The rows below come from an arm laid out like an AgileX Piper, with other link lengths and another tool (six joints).
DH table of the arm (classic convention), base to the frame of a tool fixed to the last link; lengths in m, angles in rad. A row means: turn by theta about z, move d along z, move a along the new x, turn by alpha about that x. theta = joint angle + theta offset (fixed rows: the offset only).
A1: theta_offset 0, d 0.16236, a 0, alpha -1.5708
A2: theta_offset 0.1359, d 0, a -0.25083, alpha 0
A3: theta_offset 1.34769, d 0, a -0.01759, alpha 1.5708
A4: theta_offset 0, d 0.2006, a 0, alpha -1.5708
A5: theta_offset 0, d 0, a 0, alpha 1.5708
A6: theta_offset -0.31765, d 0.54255, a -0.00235, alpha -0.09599
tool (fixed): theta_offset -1.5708, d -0.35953, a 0, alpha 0
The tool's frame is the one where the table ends.
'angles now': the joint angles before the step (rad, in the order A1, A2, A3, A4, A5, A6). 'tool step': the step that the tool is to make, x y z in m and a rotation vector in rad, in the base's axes. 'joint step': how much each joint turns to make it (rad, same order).
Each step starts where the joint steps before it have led.
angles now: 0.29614, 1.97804, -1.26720, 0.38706, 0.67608, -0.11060
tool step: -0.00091, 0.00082, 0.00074, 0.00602, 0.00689, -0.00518
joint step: 0.00000, -0.00137, -0.00312, 0.00531, 0.00874, 0.00518
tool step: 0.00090, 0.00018, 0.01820, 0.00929, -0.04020, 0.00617
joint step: 0.00001, -0.05176, -0.00001, -0.00674, 0.01115, 0.00121
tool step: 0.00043, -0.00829, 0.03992, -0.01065, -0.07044, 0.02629
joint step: -0.01667, -0.10343, -0.02907, -0.04973, 0.07173, 0.00346
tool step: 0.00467, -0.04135, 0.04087, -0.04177, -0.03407, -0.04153
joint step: -0.10667, -0.07606, -0.09282, -0.06839, 0.15163, 0.00066
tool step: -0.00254, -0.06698, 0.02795, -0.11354, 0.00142, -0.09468
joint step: -0.14602, -0.04152, -0.08830, -0.12244, 0.14492, 0.00251
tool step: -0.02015, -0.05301, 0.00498, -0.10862, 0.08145, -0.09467
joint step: -0.10340, -0.01634, -0.02296, -0.11794, 0.11708, 0.01604
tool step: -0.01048, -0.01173, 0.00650, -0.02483, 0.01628, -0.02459
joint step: -0.02467, -0.02565, 0.00003, -0.02713, 0.03960, 0.00285
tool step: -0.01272, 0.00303, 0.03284, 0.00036, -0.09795, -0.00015
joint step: -0.00002, -0.11357, 0.00841, 0.01027, 0.00775, -0.00002
